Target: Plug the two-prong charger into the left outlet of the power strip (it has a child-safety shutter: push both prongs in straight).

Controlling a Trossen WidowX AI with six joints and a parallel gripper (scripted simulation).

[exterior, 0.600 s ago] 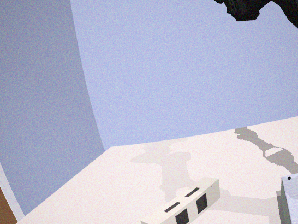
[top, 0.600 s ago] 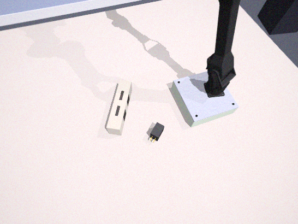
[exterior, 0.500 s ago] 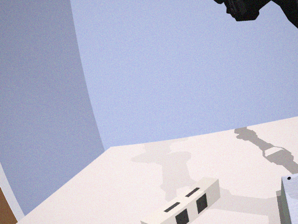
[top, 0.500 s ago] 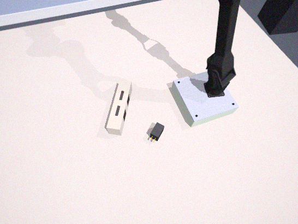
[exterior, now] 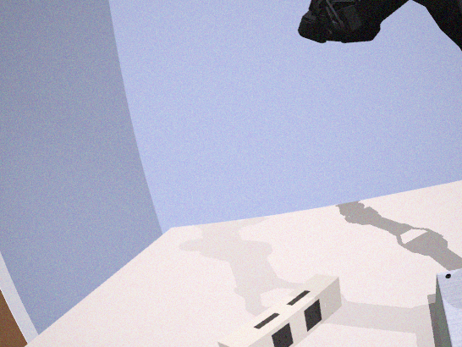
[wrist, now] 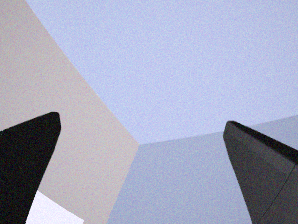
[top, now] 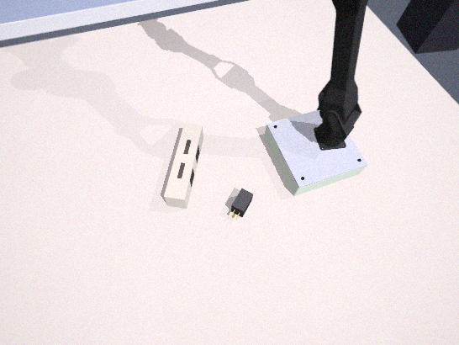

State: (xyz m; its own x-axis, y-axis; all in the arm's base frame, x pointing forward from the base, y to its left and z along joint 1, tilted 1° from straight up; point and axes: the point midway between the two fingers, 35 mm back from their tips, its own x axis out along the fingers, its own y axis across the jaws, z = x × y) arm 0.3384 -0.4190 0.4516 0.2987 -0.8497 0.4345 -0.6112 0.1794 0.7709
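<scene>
The charger lies 9 cm behind my gripper tip, 58 cm to the left of it and 51 cm below it.
</scene>
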